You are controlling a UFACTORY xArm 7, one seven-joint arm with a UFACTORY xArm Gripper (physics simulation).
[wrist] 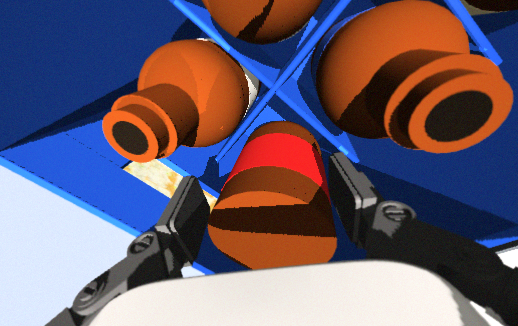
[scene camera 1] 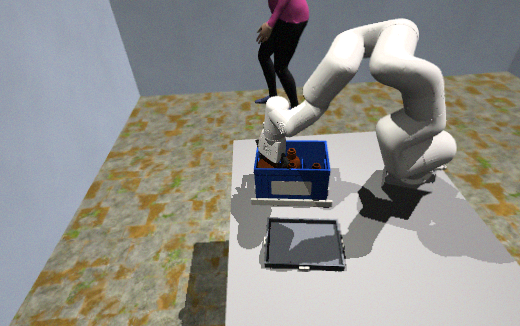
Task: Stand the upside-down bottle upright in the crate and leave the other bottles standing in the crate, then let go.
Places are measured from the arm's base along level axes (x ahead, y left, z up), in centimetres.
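Where they show: gripper, between the fingertips: (wrist: 264,183) (scene camera 1: 270,166).
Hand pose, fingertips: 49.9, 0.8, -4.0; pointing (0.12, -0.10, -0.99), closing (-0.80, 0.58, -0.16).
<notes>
Things, the pixels of their top centre, and the offset from my fingertips, as dx, dy, dz. "spot": a spot on its surface instead. Level surfaces: height alone.
- upside-down bottle, centre of its top: (wrist: 270,240) (scene camera 1: 266,164) +1.0, +1.9, +2.6
- blue crate, centre of its top: (wrist: 367,13) (scene camera 1: 291,154) -7.8, -3.6, +3.8
- further bottle, a spot on its surface: (wrist: 265,17) spot: -5.9, -6.0, -1.7
- dark shallow tray, a spot on its surface: (scene camera 1: 267,245) spot: -2.9, +27.8, -11.6
- white table, height of its surface: dz -13.8
- light strip, a spot on its surface: (scene camera 1: 291,202) spot: -8.9, +6.7, -11.7
The upside-down bottle (wrist: 280,200), brown with a red band, stands base up in a corner compartment of the blue crate (scene camera 1: 292,195) (wrist: 65,185). Its neck is hidden. My gripper (wrist: 264,183) is open, with one finger on each side of this bottle and a gap at each side; in the scene view its fingers are mostly hidden behind the crate wall and bottles. One upright bottle (wrist: 200,95) stands in the compartment to the left, another upright bottle (wrist: 395,65) in the one to the right, and a further bottle (wrist: 265,17) stands diagonally across the dividers.
A dark shallow tray (scene camera 1: 267,245) lies on the white table (scene camera 1: 400,295) in front of the crate. A light strip (scene camera 1: 291,202) runs along the crate's front base. Blue dividers (wrist: 274,90) cross between the bottles. A person (scene camera 1: 287,45) stands behind the table.
</notes>
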